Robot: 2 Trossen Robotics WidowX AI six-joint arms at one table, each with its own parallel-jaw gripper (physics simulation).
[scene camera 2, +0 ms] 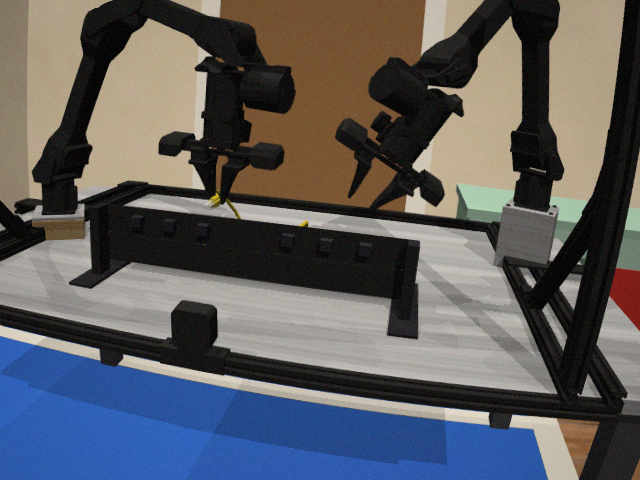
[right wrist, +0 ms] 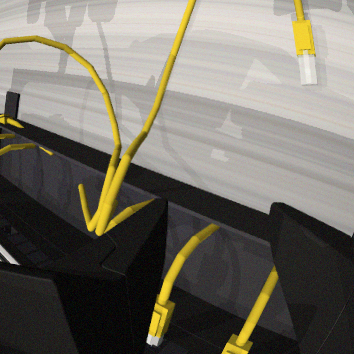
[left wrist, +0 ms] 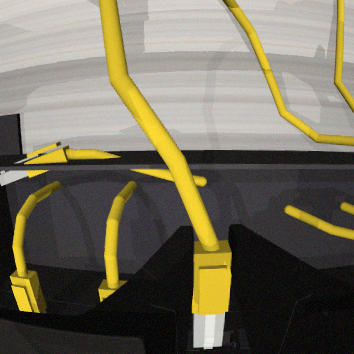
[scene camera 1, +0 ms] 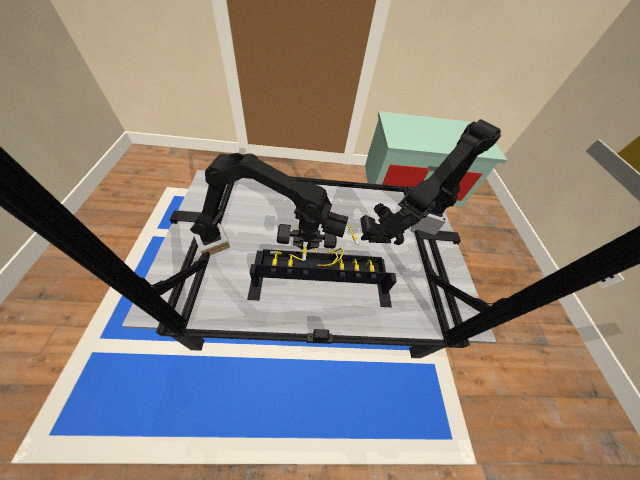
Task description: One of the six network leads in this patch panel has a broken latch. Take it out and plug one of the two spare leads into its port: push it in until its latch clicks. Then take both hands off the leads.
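Where they show: left gripper, fingertip midpoint: [scene camera 2: 217,203] [left wrist: 209,236] [scene camera 1: 304,248]; right gripper, fingertip midpoint: [scene camera 2: 359,203] [right wrist: 219,212] [scene camera 1: 365,240]; left arm's base, origin of the base link: [scene camera 2: 59,210] [scene camera 1: 210,236]; right arm's base, origin of the base link: [scene camera 2: 532,206] [scene camera 1: 434,209].
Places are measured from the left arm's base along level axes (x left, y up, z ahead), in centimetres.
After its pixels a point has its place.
The black patch panel [scene camera 1: 323,274] {z 28.0, x -35.5, y 2.9 cm} [scene camera 2: 248,258] {z 28.6, x -35.6, y 0.9 cm} [left wrist: 280,159] stands mid-table, with several yellow leads in a row. My left gripper [scene camera 1: 304,246] {z 26.2, x -25.2, y 6.6 cm} [scene camera 2: 217,200] {z 26.2, x -25.2, y 6.6 cm} [left wrist: 209,236] {z 26.2, x -25.2, y 6.6 cm} is shut on a yellow lead [left wrist: 212,290] {z 25.5, x -26.4, y 7.8 cm}, clear plug downward, behind the panel near the third position from the left. In scene camera 2 the plug shows above the panel's top edge. A loose lead [left wrist: 47,155] {z 20.0, x -18.8, y 1.2 cm} lies at the panel's rear edge, left of the held one. Another lead [scene camera 1: 354,237] {z 51.3, x -24.6, y -3.2 cm} [right wrist: 302,37] {z 51.6, x -24.6, y -3.1 cm} lies behind the panel. My right gripper [scene camera 1: 379,238] [scene camera 2: 361,202] {z 46.8, x -33.0, y 7.9 cm} is partly open and empty, above the panel's right rear.
Looped yellow cables [scene camera 1: 338,255] [right wrist: 107,200] rise from the panel's middle. Two seated leads [right wrist: 161,320] {z 39.7, x -39.7, y 4.6 cm} [right wrist: 237,345] {z 44.4, x -41.3, y 4.6 cm} show below my right fingers. A black frame rail [scene camera 1: 248,334] {z -1.4, x -38.9, y -4.9 cm} with a small camera block [scene camera 1: 321,335] {z 17.2, x -51.9, y 1.0 cm} [scene camera 2: 194,324] {z 17.4, x -52.7, y -0.5 cm} borders the table's front edge.
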